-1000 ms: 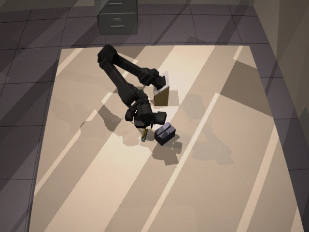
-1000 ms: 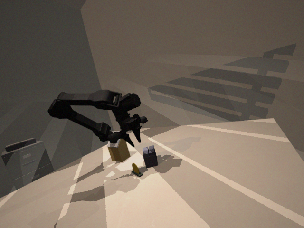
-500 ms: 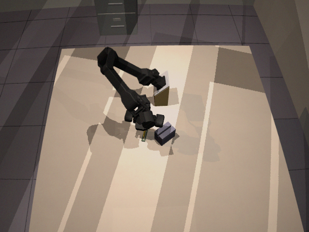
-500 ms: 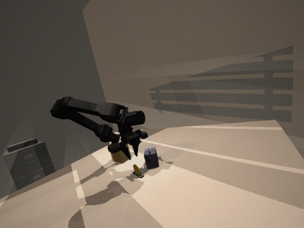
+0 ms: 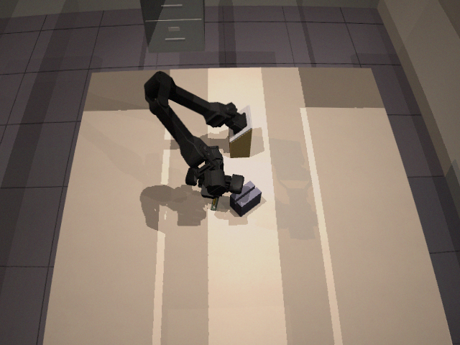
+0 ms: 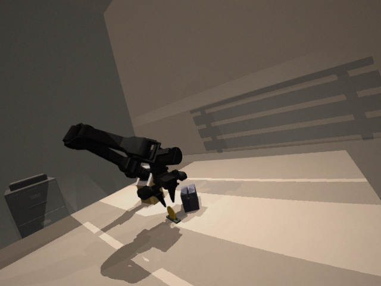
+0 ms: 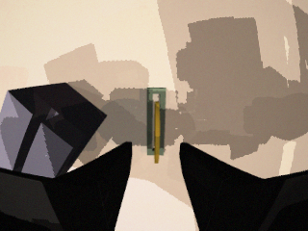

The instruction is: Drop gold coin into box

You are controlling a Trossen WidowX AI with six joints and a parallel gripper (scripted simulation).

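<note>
Right now the gold coin is 40 mm below my gripper tip.
</note>
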